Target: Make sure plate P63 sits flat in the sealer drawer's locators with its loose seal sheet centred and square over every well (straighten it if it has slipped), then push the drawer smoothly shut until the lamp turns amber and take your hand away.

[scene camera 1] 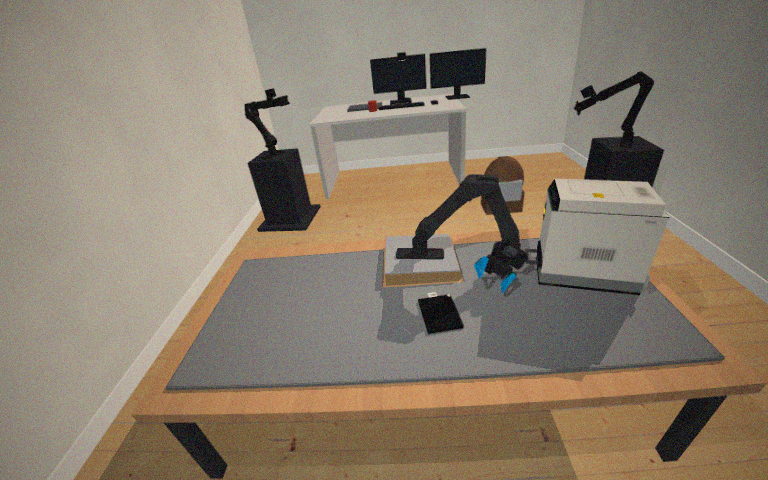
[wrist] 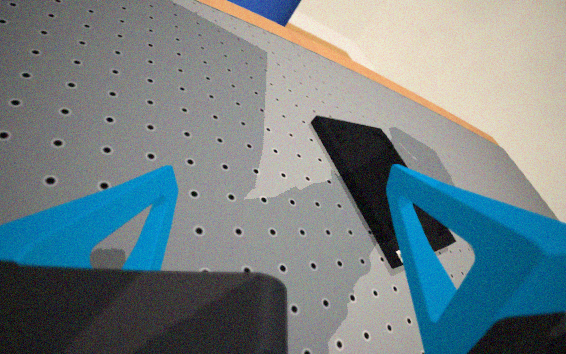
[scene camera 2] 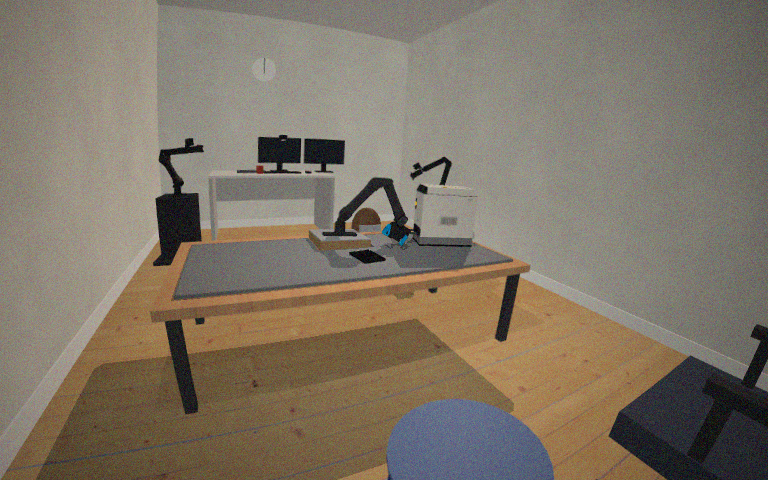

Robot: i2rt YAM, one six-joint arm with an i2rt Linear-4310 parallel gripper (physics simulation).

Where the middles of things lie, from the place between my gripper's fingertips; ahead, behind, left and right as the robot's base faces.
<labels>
I see the flat black slab [scene camera 1: 440, 312] 80 mm ahead of my hand, 180 mm to the right of it and 60 mm below it.
</labels>
